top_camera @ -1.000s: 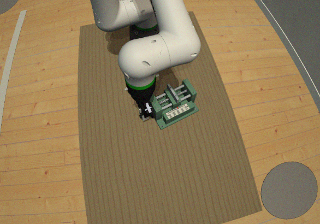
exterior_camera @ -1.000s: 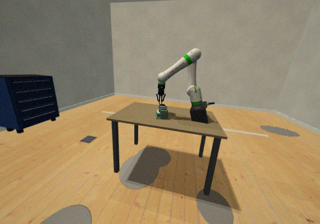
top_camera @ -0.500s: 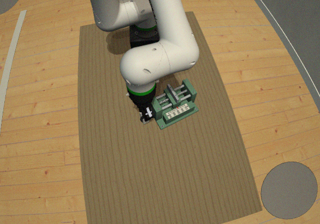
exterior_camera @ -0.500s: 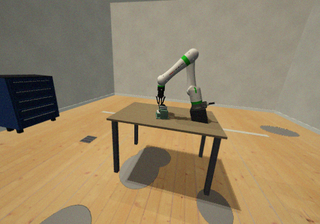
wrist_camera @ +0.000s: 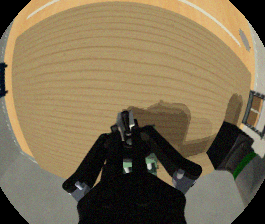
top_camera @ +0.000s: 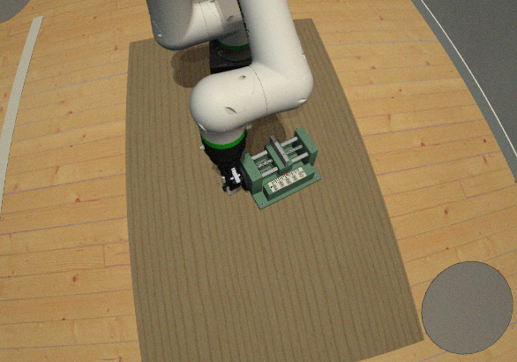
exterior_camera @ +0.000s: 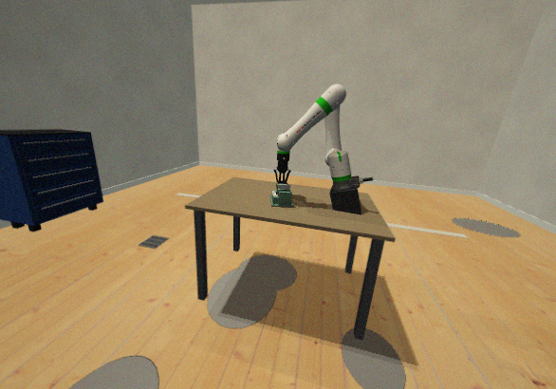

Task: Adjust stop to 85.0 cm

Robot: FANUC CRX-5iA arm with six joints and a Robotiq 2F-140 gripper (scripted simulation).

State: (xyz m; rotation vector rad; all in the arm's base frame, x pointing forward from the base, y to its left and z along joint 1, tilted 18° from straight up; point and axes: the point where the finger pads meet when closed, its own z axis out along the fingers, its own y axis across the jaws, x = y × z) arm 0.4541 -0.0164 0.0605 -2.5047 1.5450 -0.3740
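Right now the stop block is 140 mm to the left of my hand, 60 mm behind it and 30 mm above it.
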